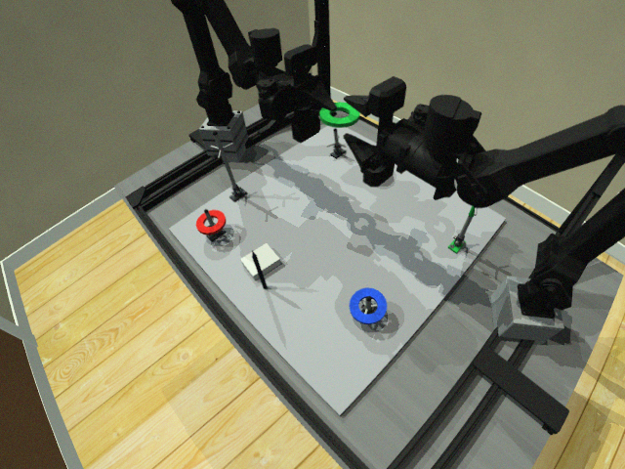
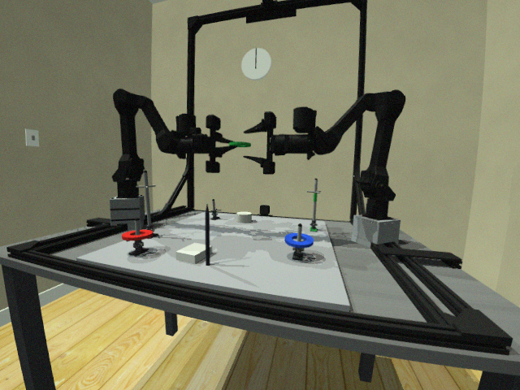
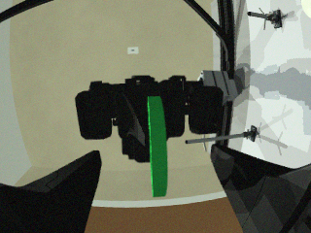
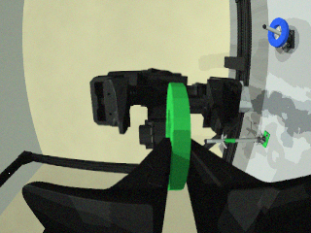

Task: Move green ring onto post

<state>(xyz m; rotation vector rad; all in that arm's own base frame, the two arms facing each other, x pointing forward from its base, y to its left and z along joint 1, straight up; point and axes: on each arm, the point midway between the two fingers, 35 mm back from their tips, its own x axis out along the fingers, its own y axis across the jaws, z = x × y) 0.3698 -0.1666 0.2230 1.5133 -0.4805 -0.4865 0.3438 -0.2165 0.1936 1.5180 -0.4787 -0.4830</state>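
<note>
The green ring is 50 mm to the right of my left hand. From my left hand the other things lie so: thin black rod (240 mm ahead, 200 mm below, 60 mm to the right); short post (250 mm below, 210 mm to the right, 210 mm behind); white block (290 mm below, 200 mm ahead, 110 mm to the right).
The green ring lies 50 mm to the left of my right hand. The rest, counted from my right hand: thin black rod 240 mm ahead, 200 mm below, 30 mm to the left; short post 250 mm below, 200 mm behind, 110 mm to the right; white block 290 mm below, 210 mm ahead, 20 mm to the right.
</note>
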